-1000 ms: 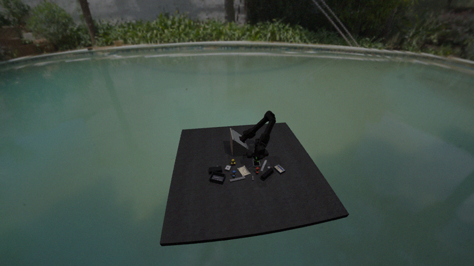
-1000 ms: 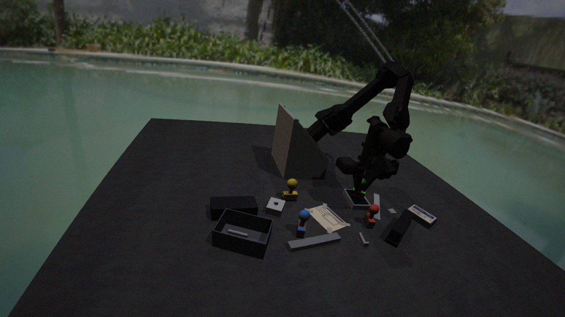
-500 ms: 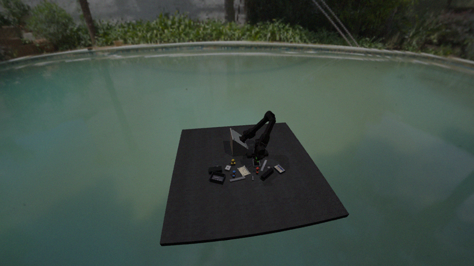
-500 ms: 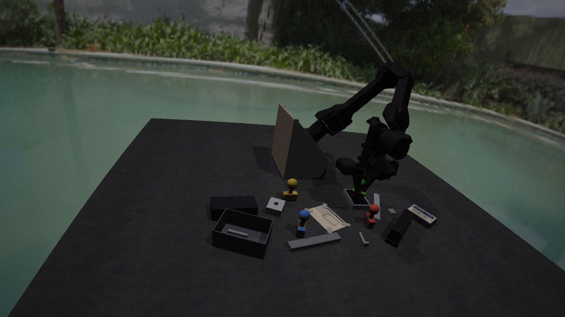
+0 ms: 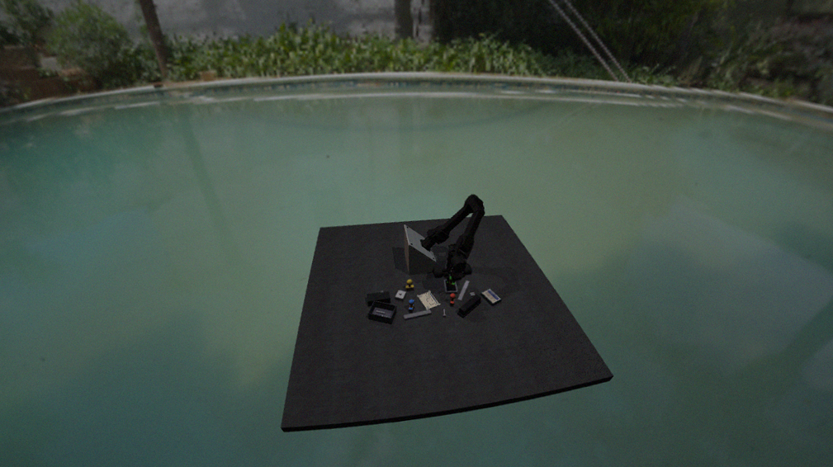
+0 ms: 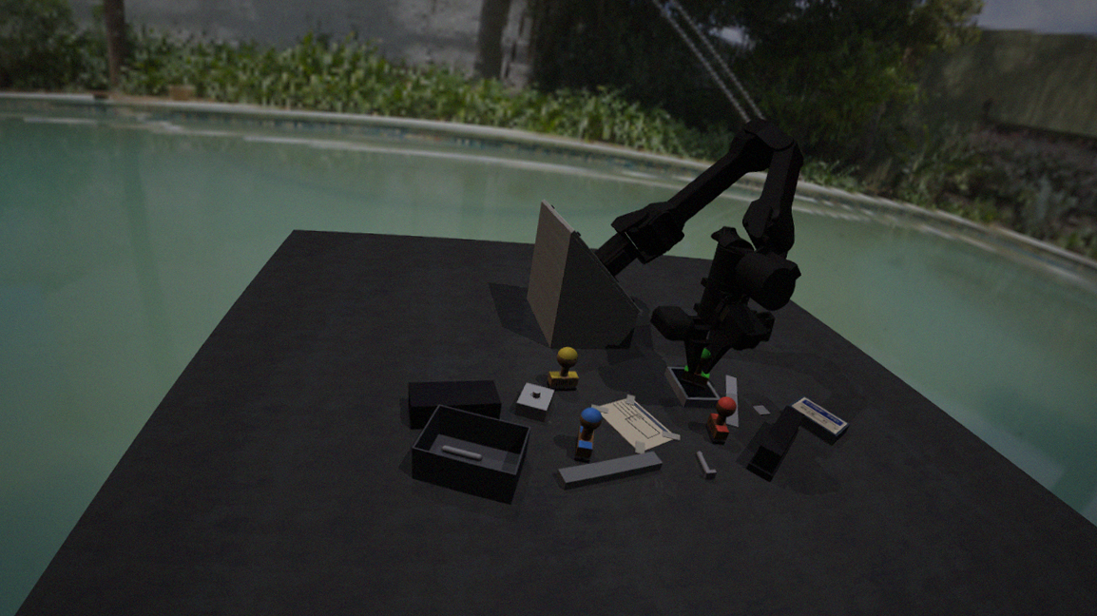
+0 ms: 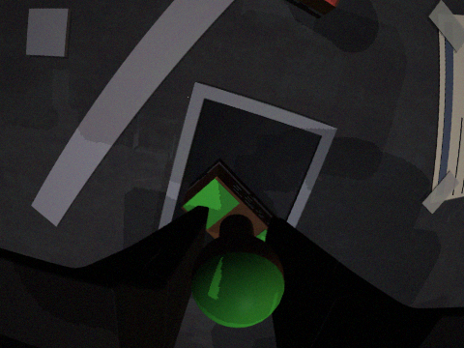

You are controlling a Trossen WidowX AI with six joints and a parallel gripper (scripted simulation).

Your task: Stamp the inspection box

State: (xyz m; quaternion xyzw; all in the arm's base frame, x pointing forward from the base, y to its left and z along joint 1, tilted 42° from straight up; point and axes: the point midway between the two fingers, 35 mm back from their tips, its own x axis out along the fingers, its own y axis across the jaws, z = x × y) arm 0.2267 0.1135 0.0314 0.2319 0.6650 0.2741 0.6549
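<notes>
The green stamp is right at my gripper tip. Also, from my gripper tip: strip 7 cm to the left, 4 cm below, 2 cm ahead; ink pad 3 cm below; red stamp 11 cm ahead, 2 cm below, 1 cm to the right.
</notes>
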